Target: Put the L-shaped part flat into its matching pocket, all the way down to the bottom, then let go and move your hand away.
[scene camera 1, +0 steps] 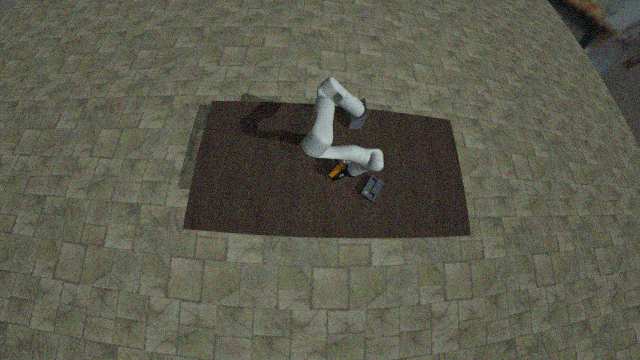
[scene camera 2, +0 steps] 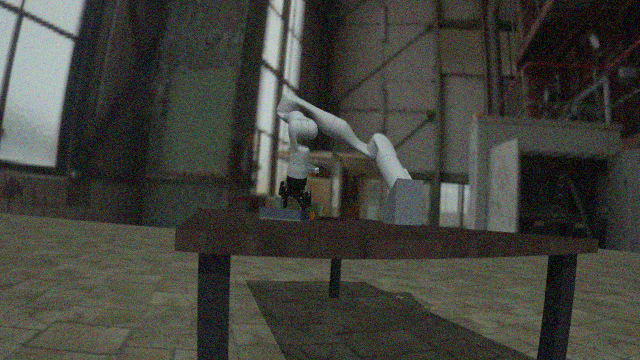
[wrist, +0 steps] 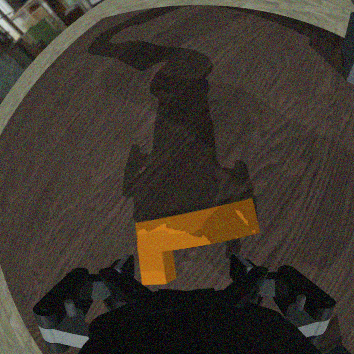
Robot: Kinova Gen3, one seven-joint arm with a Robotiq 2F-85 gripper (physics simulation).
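Where they show: gripper, fingertip midpoint: [scene camera 1: 338, 175] [wrist: 182, 265]; arm's base at its link origin: [scene camera 1: 358, 110] [scene camera 2: 402, 191].
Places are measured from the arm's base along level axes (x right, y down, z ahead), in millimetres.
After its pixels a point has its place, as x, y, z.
The orange L-shaped part [scene camera 1: 337, 170] {83, 99, 381} [scene camera 2: 312, 215] {54, 112, 337} [wrist: 197, 227] {87, 99, 375} is at the table, outside the pocket; I cannot tell whether it lies fully flat. In the wrist view its long arm runs across beyond the fingers, and its short leg points back toward the gripper, near the left fingertip. My gripper [scene camera 2: 296, 206] {75, 103, 410} [wrist: 182, 265] {75, 103, 410} is open, with nothing held; it is low and beside the part. In scene camera 1 the arm partly hides it. The grey block [scene camera 1: 371, 195] {-144, 123, 502} [scene camera 2: 280, 214] {-181, 111, 480} with the L-shaped pocket sits beside the part; its pocket shows in scene camera 1.
The brown table [scene camera 1: 250, 200] {571, 129, 626} [scene camera 2: 450, 240] {-836, 129, 245} carries everything. The arm's grey base block [scene camera 1: 357, 122] {-11, 47, 56} [scene camera 2: 406, 202] {-44, 44, 0} stands at the table's far side in scene camera 1, and part of it shows at the wrist view's right edge. The arm's shadow falls over the wood beyond the part.
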